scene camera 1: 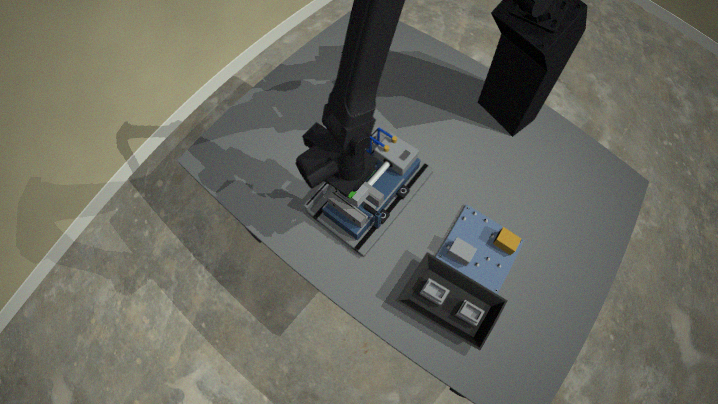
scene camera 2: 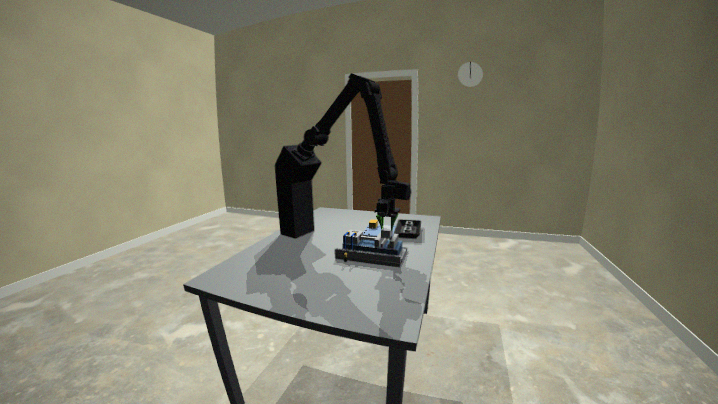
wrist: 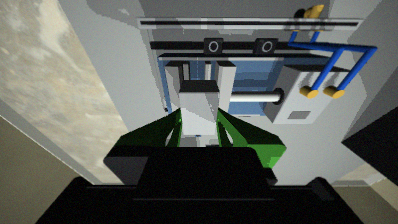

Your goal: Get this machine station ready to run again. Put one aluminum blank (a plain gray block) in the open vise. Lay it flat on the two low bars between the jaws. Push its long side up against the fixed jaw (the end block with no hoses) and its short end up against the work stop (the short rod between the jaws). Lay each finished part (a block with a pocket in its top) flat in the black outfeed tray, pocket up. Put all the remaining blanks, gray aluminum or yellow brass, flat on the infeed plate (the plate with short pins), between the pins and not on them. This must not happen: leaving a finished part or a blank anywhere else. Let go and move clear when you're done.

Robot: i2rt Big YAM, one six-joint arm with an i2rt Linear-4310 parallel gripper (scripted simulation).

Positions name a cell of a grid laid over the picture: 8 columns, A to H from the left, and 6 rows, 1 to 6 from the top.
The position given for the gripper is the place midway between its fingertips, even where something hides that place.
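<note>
Scene camera 1 shows the gripper (scene camera 1: D3). The gripper appears too in the wrist view (wrist: E4), where a moving jaw (wrist: E2) can be seen.
</note>
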